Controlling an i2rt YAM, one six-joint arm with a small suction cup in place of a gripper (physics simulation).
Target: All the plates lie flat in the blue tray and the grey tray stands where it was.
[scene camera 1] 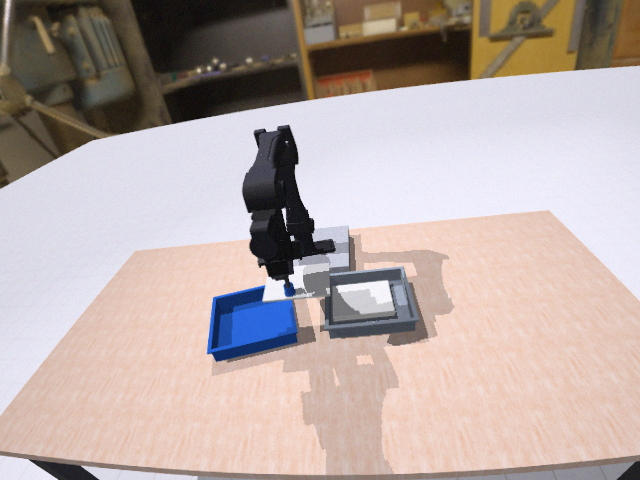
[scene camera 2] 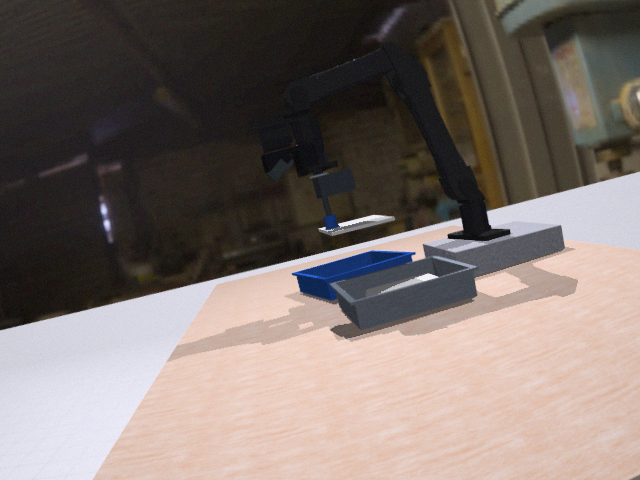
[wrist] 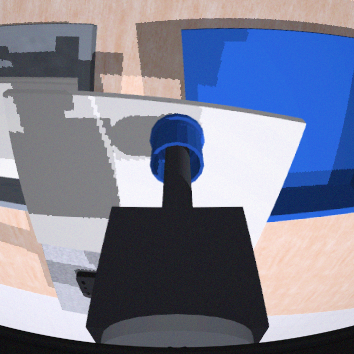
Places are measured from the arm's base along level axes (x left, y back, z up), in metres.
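Pixels of known places: end effector, tool point: (scene camera 1: 290, 295) (wrist: 176, 129); arm's base, origin of the base link: (scene camera 1: 306, 250) (scene camera 2: 478, 236).
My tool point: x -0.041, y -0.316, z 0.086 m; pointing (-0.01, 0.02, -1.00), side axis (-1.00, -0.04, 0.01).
For each thing: its top centre in the pictures, then the offset to it from my tool point. Level surfaces: height alone.
- white plate, middle of its top: (wrist: 142, 197) (scene camera 2: 354, 222) (scene camera 1: 297, 280) dy +0.043, dx +0.020, dz +0.012 m
- blue tray, middle of its top: (wrist: 307, 142) (scene camera 2: 350, 263) (scene camera 1: 251, 313) dy +0.056, dx -0.136, dz -0.090 m
- grey tray, middle of its top: (scene camera 2: 398, 276) (scene camera 1: 367, 294) dy +0.049, dx +0.205, dz -0.090 m
- wooden table, its level: dz -0.140 m
My suction cup (scene camera 1: 288, 290) (scene camera 2: 331, 223) (wrist: 177, 135) is on the top face of a white plate (scene camera 1: 315, 281) (scene camera 2: 364, 223) (wrist: 240, 160) and holds it about level, well above the trays. The plate hangs between the two trays, its one end over the back right part of the blue tray (scene camera 1: 253, 348) (scene camera 2: 315, 287) (wrist: 280, 65) in scene camera 1. The bare floor of the blue tray shows. The grey tray (scene camera 1: 372, 329) (scene camera 2: 413, 304) (wrist: 30, 37) stands to the right, with white plates (scene camera 1: 372, 297) (scene camera 2: 426, 277) stacked flat in it; their number is unclear.
A light grey block (scene camera 1: 338, 235) (scene camera 2: 516, 253) bears the arm's base behind the trays. The trays stand side by side on the wooden table (scene camera 1: 155, 403) (scene camera 2: 413, 403) with a narrow gap between them. The arm's shadow falls across the grey tray and the table in front.
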